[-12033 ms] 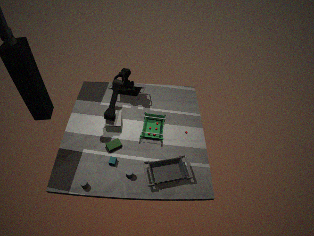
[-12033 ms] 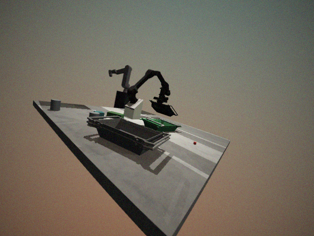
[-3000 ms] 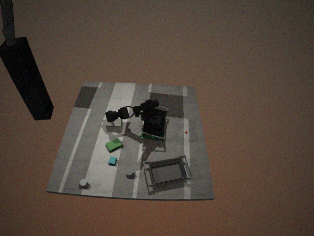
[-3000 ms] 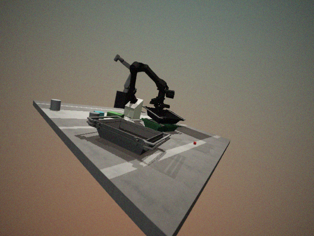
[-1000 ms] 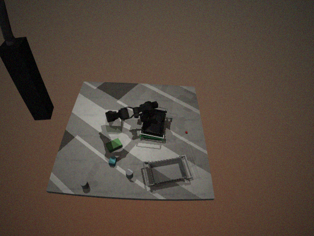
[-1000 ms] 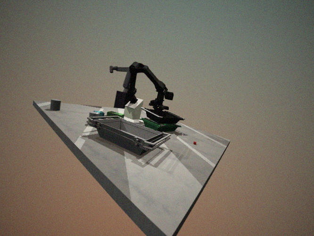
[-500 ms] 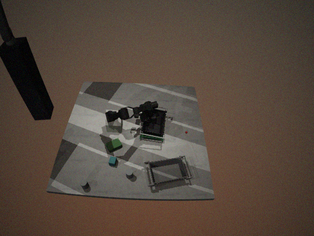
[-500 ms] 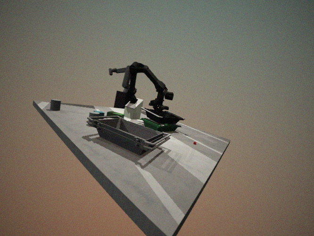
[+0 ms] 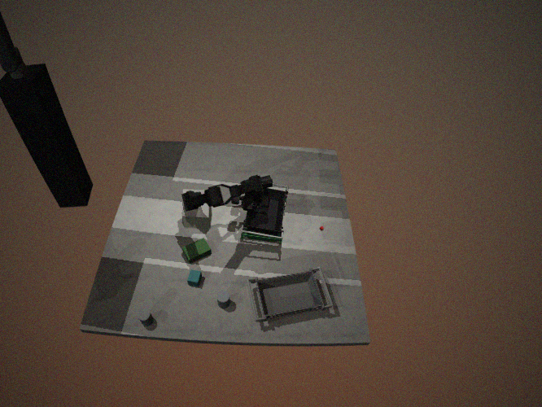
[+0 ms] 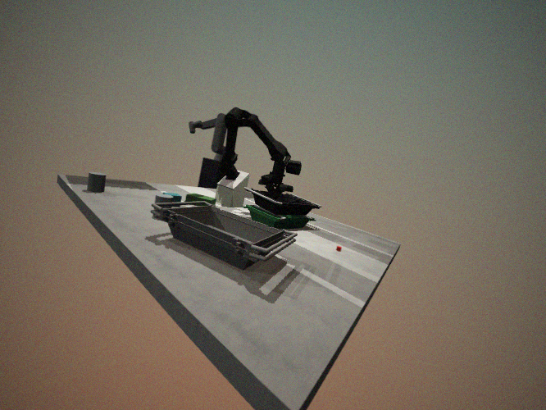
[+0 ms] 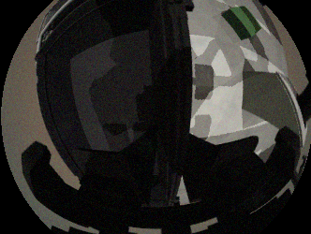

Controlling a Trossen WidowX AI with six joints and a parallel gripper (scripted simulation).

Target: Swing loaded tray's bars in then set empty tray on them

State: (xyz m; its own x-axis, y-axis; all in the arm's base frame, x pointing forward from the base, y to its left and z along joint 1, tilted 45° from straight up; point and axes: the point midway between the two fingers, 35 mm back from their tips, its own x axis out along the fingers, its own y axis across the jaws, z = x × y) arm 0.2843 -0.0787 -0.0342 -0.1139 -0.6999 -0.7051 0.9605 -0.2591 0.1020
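My gripper tip is 7 cm short of the dark tray, 3 cm below it and 2 cm to the left of it. Also, from my gripper tip: teal cube 33 cm to the right, 30 cm behind, 6 cm below; then green block 29 cm behind, 18 cm to the right, 7 cm below.
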